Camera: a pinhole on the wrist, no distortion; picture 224 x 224 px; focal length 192.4 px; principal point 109.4 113.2 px. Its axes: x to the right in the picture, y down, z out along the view. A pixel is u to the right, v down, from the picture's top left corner.
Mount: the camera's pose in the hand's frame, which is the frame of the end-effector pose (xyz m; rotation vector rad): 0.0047 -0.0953 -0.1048 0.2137 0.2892 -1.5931
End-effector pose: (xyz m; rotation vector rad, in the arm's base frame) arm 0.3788 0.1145 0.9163 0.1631 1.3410 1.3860
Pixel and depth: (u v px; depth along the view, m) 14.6 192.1 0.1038
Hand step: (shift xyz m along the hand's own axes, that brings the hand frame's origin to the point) 0.0537 -0.0806 0.0074
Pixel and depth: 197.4 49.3 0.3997
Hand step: -0.1194 -0.3905 0.2242
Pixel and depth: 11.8 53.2 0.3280
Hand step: -0.0766 -0.0375 0.2637
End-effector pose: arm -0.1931 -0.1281 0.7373 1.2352 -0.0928 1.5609
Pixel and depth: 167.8 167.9 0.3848
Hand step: 0.1246 -0.3302 0.2179
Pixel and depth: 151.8 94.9 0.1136
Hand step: -0.0025 -0.1544 -0.0043
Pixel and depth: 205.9 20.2 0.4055
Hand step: -0.1832 -0.4100 0.2267
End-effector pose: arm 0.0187 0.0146 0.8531 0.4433 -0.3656 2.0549
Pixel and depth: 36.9 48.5 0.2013
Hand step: -0.0512 -0.0846 0.1134
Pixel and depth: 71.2 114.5 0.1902
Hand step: 0.0155 -0.1192 0.0873
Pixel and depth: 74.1 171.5 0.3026
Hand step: 0.1111 -0.1403 0.1947
